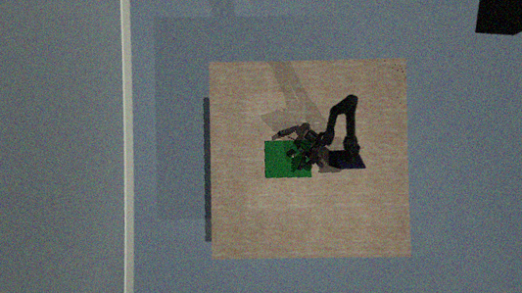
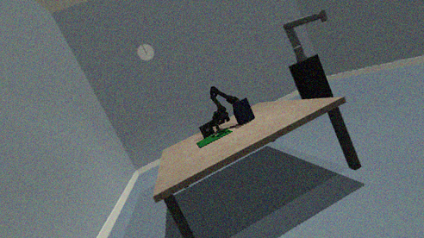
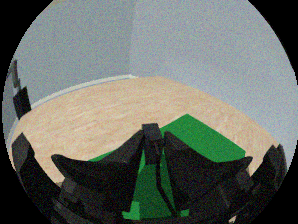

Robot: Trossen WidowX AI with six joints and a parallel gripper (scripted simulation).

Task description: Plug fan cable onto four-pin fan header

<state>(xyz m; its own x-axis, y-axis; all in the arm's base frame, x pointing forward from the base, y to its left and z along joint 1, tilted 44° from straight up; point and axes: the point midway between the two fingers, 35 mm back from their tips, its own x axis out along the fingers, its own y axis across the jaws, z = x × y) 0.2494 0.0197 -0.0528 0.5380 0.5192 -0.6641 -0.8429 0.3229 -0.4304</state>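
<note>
My gripper tip is now 9 cm above the white fan header, 7 cm to the left of it and 4 cm short of it. Round my gripper tip: green board: 11 cm below, 7 cm ahead, 4 cm to the right; dark fan: 21 cm to the right, 9 cm ahead, 4 cm below; dark plug: 2 cm below.
</note>
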